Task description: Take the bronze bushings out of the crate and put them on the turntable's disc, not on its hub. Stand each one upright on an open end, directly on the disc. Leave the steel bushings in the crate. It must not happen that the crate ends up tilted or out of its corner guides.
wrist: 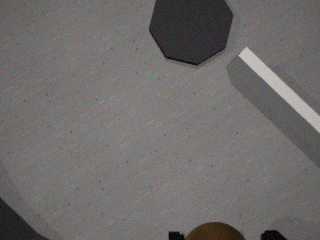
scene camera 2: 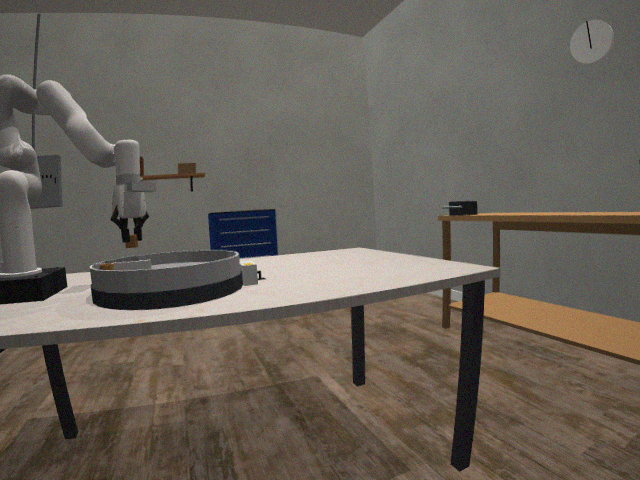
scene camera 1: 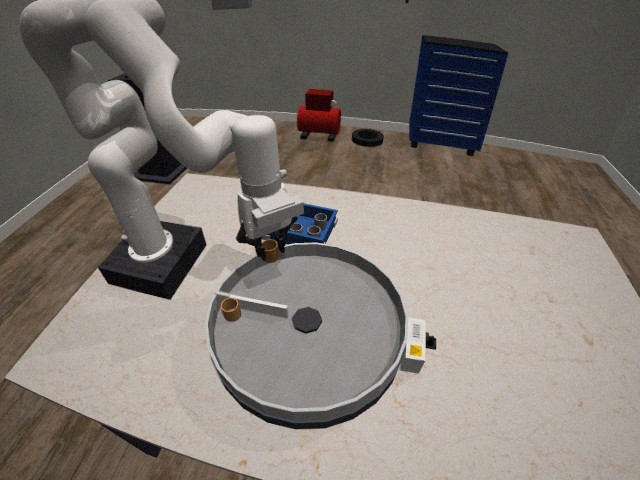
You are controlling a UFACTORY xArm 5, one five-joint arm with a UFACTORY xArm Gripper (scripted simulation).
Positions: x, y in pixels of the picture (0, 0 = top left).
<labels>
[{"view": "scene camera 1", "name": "my gripper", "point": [271, 252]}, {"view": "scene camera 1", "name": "blue crate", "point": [306, 220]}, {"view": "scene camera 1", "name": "grey turntable disc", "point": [314, 358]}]
</labels>
